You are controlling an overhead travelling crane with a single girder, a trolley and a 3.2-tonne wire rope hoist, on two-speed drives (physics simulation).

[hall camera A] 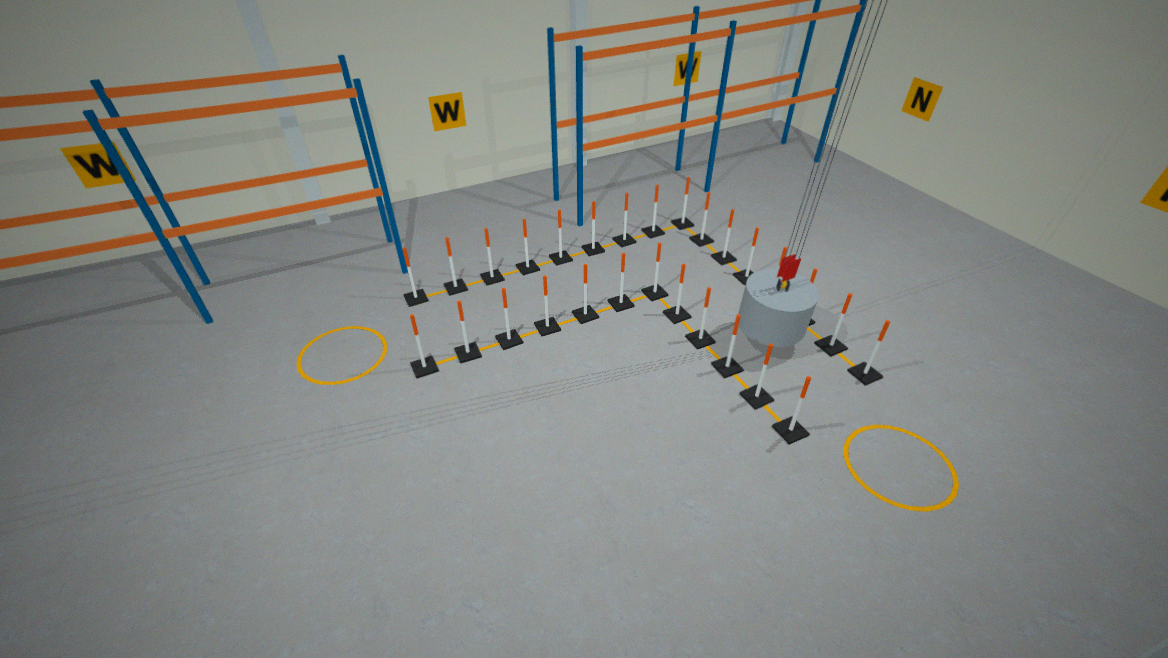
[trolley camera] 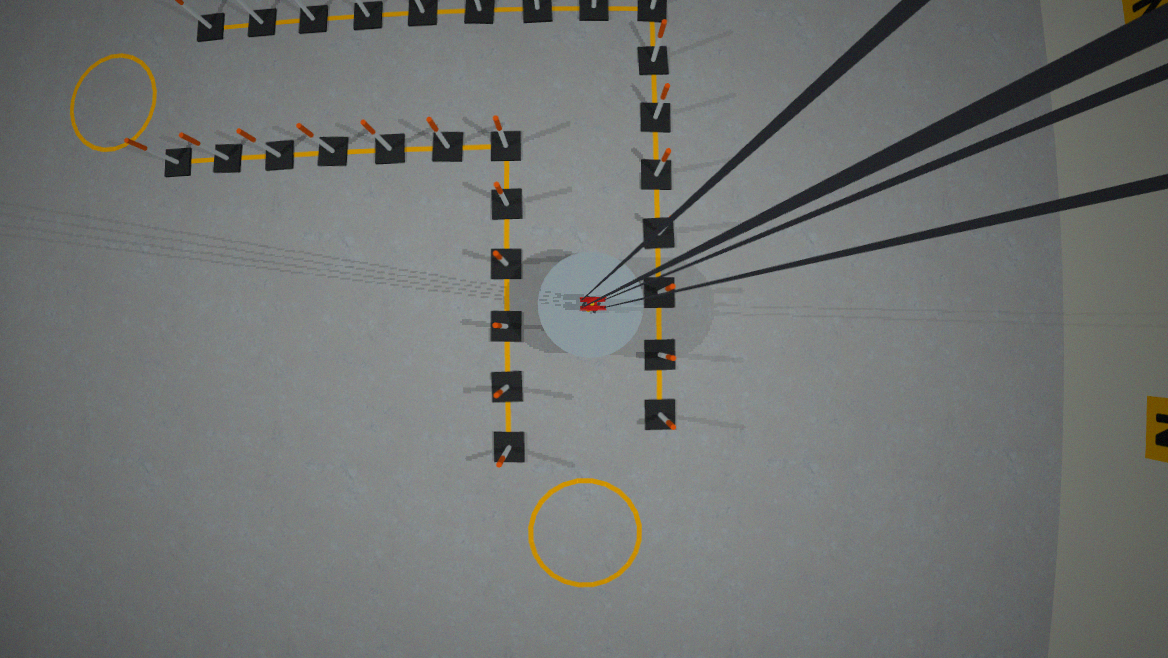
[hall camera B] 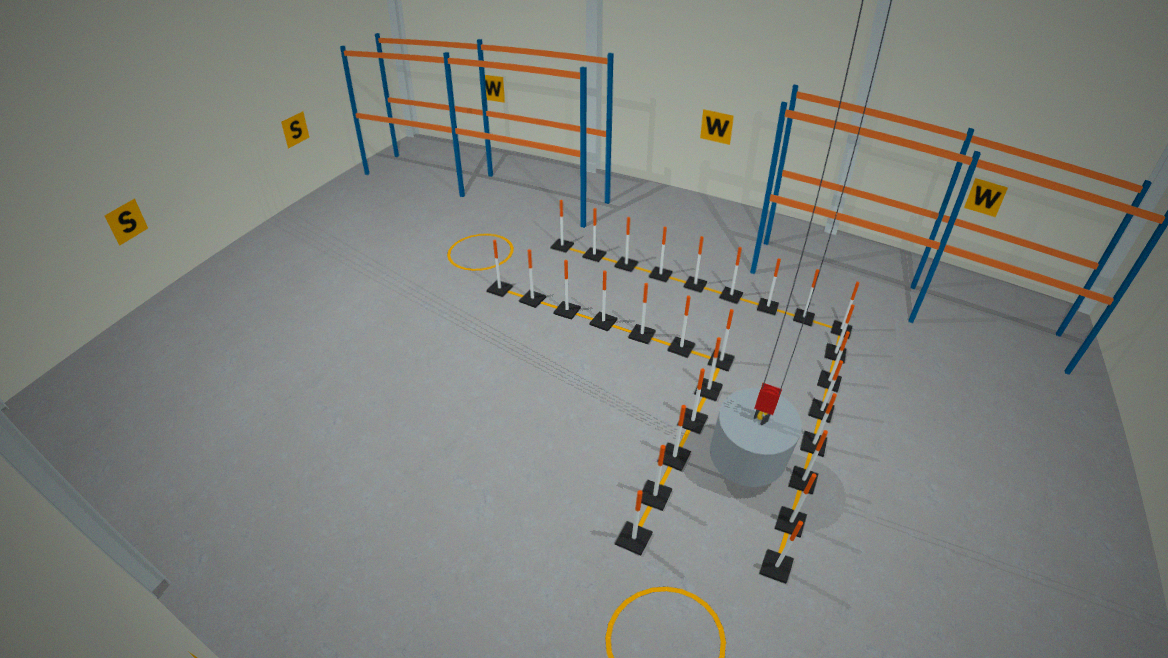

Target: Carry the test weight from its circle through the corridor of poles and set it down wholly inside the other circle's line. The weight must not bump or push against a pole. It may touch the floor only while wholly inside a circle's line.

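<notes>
The test weight (hall camera A: 778, 314) (hall camera B: 753, 453) (trolley camera: 572, 335), a pale grey cylinder, hangs upright a little above the floor in the corridor's leg near the near circle (hall camera A: 886, 426) (hall camera B: 664, 588) (trolley camera: 585, 480). My hook (hall camera A: 783, 285) (hall camera B: 761, 416) (trolley camera: 592, 304), under a red block, holds it at its top centre. In the trolley view the weight lies between the two pole rows, a narrow gap from the right row's bases; no contact shows. Several poles stand between it and that circle. The far circle (hall camera A: 351, 327) (hall camera B: 476, 270) (trolley camera: 120, 55) lies beyond the other leg.
The corridor bends at an inner corner pole (hall camera A: 657, 273) (hall camera B: 725, 339) and an outer corner pole (hall camera A: 685, 204) (hall camera B: 850, 306). Blue and orange racks (hall camera A: 579, 138) (hall camera B: 583, 147) stand along the W wall. The ropes slant up to the right in the trolley view.
</notes>
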